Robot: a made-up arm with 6 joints.
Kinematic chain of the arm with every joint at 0, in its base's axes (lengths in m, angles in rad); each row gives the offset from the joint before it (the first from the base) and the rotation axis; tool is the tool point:
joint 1: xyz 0 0 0.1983 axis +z
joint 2: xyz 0 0 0 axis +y
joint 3: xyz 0 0 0.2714 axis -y
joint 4: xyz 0 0 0 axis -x
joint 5: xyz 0.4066 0 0 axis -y
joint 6: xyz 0 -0.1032 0 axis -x
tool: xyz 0 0 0
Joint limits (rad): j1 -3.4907..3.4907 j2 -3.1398..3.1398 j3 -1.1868..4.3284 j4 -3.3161..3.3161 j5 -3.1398..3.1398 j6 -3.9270..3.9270
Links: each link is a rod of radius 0.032 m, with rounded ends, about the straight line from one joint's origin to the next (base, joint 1, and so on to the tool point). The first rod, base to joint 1, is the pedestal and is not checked.
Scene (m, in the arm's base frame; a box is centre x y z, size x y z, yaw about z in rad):
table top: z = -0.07
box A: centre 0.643 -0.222 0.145 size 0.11 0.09 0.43 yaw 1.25
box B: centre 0.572 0.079 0 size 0.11 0.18 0.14 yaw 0.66
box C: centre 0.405 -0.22 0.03 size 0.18 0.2 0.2 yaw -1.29
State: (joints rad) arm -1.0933 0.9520 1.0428 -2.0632 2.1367 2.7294
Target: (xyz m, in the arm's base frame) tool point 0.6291 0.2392 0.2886
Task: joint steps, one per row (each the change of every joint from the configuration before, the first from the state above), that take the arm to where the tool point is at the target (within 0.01 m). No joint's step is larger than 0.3 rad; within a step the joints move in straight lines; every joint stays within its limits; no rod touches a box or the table.
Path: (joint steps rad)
1: 0.2690 -0.2378 0.2949 0.1638 0.2311 -0.0802
2: 0.2691 -0.2378 0.2949 0.1637 0.2311 -0.0801
3: 0.2690 -0.2378 0.2949 0.1638 0.2310 -0.0802
4: 0.1386 0.2468 -0.1272 -0.1669 -0.1733 0.0602
5: 0.1386 0.2468 -0.1271 -0.1669 -0.1733 0.0601
6: 0.1386 0.2468 -0.1272 -0.1668 -0.1733 0.0601
7: 0.1386 0.2468 -0.1272 -0.1669 -0.1733 0.0601

